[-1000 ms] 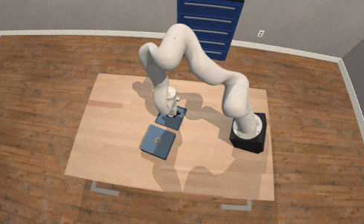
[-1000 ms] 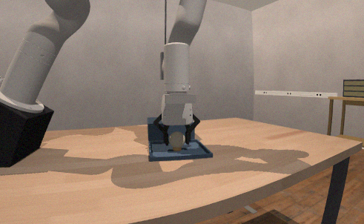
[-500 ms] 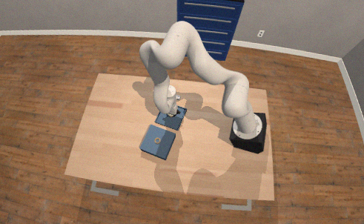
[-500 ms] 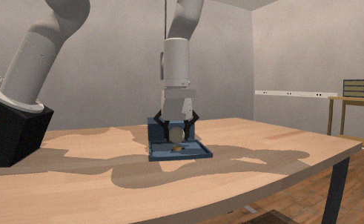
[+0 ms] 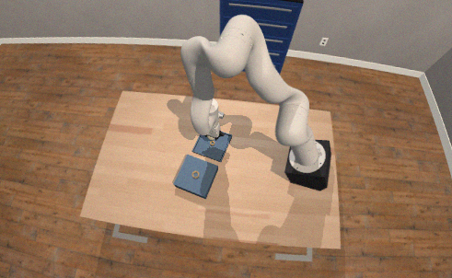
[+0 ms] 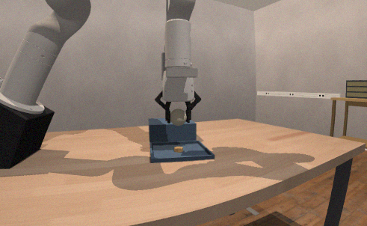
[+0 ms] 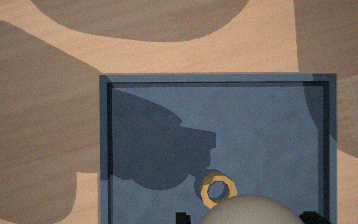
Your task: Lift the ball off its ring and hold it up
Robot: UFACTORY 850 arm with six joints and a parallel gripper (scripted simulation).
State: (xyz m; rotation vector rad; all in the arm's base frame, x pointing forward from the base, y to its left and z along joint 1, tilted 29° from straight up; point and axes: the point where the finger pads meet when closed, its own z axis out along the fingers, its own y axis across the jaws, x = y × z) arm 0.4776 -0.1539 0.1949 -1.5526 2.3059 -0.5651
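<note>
The cream ball is right at my hand. From my hand the other things lie so: flat blue tray 11 cm below.
</note>
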